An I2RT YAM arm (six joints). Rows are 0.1 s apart.
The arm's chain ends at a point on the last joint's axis. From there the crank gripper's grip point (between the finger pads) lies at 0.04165 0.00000 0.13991 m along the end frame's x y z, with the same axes.
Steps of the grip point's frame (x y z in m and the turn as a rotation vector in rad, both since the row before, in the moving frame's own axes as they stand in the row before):
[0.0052, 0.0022, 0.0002, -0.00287, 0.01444, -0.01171]
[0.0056, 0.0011, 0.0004, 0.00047, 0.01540, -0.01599]
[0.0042, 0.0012, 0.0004, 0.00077, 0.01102, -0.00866]
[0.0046, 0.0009, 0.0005, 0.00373, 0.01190, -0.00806]
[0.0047, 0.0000, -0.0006, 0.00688, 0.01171, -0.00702]
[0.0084, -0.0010, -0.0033, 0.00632, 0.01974, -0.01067]
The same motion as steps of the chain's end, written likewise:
[0.0032, 0.0023, 0.0008, -0.00287, 0.01444, -0.01171]
[0.0035, 0.0018, 0.0011, 0.00047, 0.01540, -0.01599]
[0.0027, 0.0017, 0.0009, 0.00077, 0.01102, -0.00866]
[0.0029, 0.0018, 0.0010, 0.00373, 0.01190, -0.00806]
[0.0031, 0.0013, -0.0001, 0.00688, 0.01171, -0.00702]
[0.0057, 0.0003, -0.0024, 0.00632, 0.01974, -0.01067]

